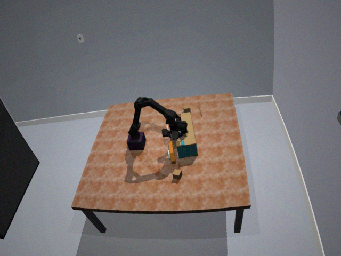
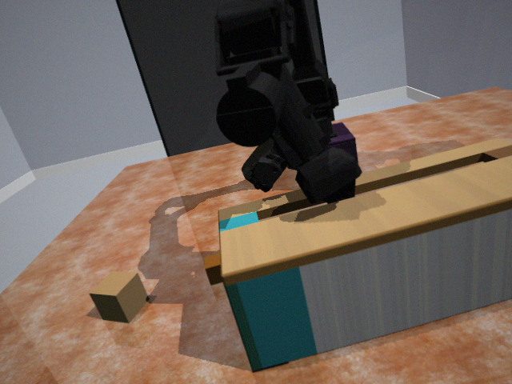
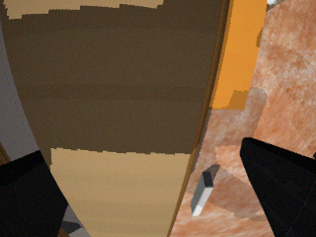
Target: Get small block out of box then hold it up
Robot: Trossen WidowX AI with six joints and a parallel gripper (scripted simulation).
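The light-blue block lies 40 mm ahead of my gripper tip and 30 mm to the left of it. The rest, counted from my gripper tip: box (40 mm to the left, 30 mm below, 30 mm ahead).
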